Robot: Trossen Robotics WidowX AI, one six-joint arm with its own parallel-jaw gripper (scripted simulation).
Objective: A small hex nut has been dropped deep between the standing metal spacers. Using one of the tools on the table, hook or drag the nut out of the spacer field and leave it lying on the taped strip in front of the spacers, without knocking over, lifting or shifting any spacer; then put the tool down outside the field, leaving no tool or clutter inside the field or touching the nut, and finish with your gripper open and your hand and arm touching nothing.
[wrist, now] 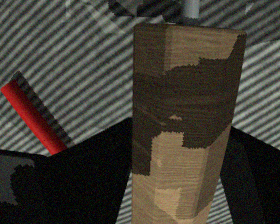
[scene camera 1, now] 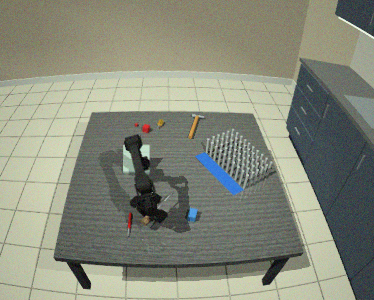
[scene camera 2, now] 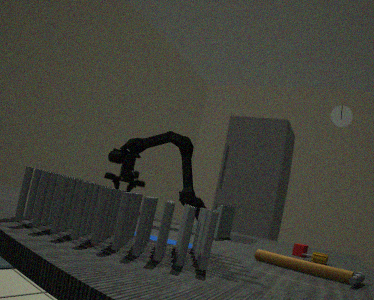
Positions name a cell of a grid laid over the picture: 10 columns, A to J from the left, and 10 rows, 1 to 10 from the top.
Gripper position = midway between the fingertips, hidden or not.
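Note:
In the wrist view I see a wooden-handled hook tool (wrist: G4), and it is held by my gripper (wrist: G6).

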